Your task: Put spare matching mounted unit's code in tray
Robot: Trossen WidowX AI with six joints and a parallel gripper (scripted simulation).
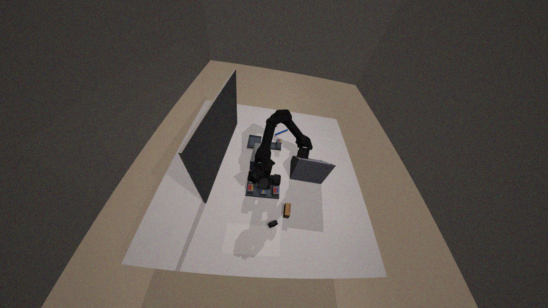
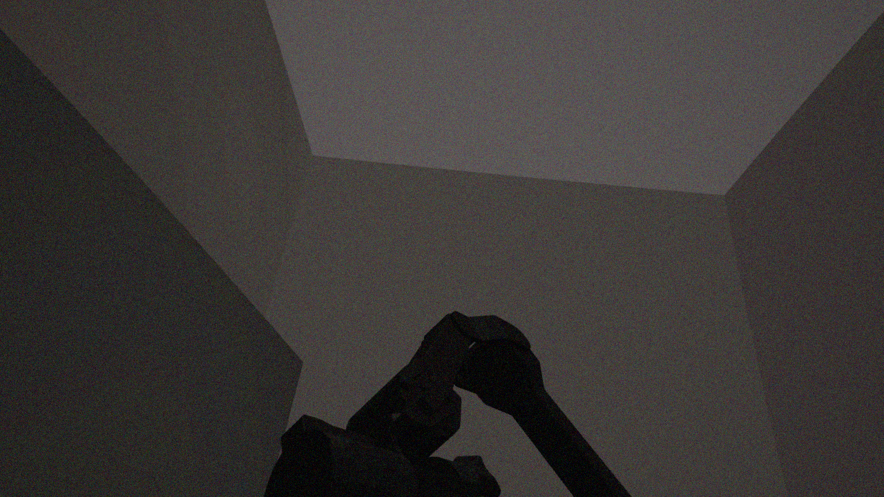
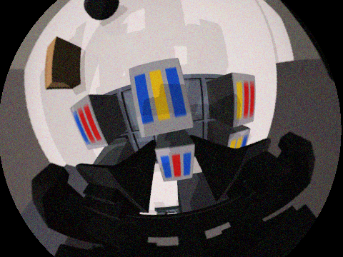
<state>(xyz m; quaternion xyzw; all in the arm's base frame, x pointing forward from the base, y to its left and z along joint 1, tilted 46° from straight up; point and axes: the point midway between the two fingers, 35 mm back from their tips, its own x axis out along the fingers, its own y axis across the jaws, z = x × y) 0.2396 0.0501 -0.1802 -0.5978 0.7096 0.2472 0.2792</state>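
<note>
Right now my gripper tip is 7 cm short of the flat tray, 37 cm to the left of it and 1 cm above it. From my gripper tip the other things lie so: grey spare: 1 cm to the right, 2 cm above; grey mounted unit: 3 cm ahead, 18 cm to the right, 3 cm above; brown block: 14 cm behind, 16 cm to the left, 1 cm above.
</note>
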